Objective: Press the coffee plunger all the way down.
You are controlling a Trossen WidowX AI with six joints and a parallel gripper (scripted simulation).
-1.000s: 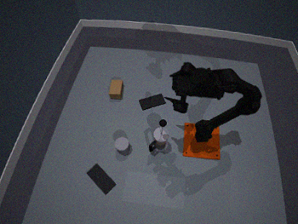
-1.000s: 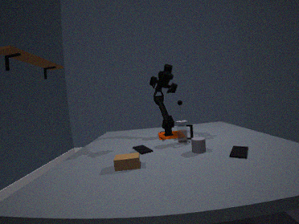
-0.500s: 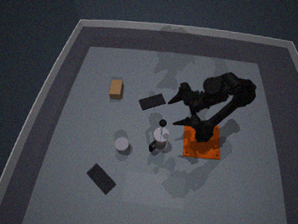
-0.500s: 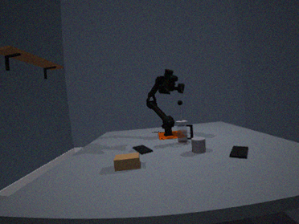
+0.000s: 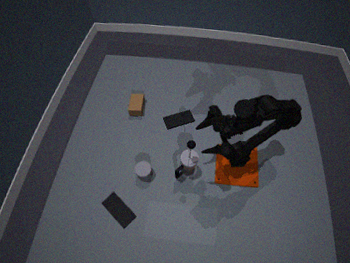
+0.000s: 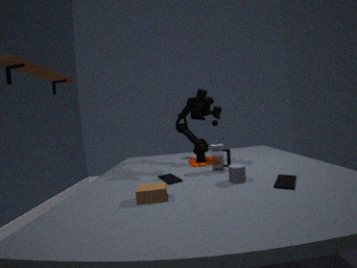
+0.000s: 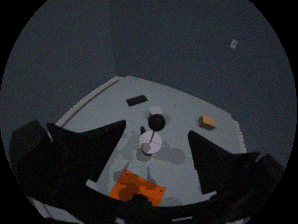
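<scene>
Right now my gripper tip is 40 mm short of the coffee press, 20 mm to the right of it and 160 mm above it. From my gripper tip the other things lie so: tan block 290 mm ahead, 350 mm to the right, 260 mm below.
</scene>
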